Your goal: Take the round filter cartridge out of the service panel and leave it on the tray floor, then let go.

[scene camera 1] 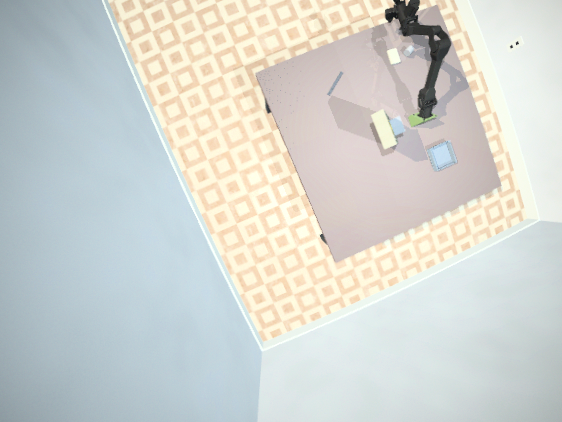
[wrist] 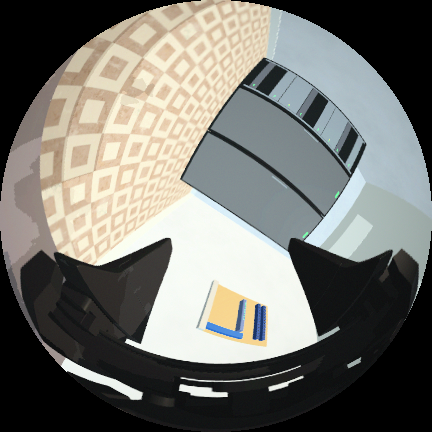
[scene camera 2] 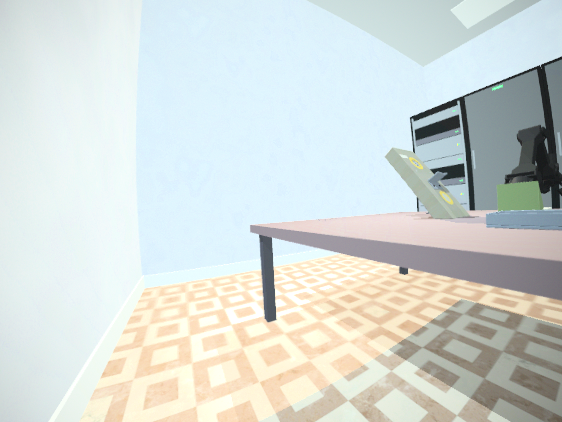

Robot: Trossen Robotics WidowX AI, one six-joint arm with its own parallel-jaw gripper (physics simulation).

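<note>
The service panel (scene camera 1: 384, 129) (scene camera 2: 417, 182) is a cream slab leaning on the table. In scene camera 2 its face shows two yellow rings, an upper ring (scene camera 2: 416, 163) and a lower ring (scene camera 2: 446, 197), with a blue-grey part (scene camera 2: 437, 179) sticking out between them. I cannot tell which part is the round filter cartridge. The light-blue square tray (scene camera 1: 442, 155) (scene camera 2: 525, 220) lies apart from the panel, with no cartridge visible in it. My gripper (scene camera 1: 400, 6) (wrist: 232, 244) is open and empty at the top of scene camera 1, far from panel and tray.
My arm's base stands on a green block (scene camera 1: 416, 120) (scene camera 2: 520, 196) between panel and tray. A cream box (scene camera 1: 394, 56) and a small pale cylinder (scene camera 1: 408, 50) lie nearer the gripper. A thin grey-blue upright piece (scene camera 1: 335, 83) stands farther left. Dark cabinets (wrist: 270, 130) show beyond the table.
</note>
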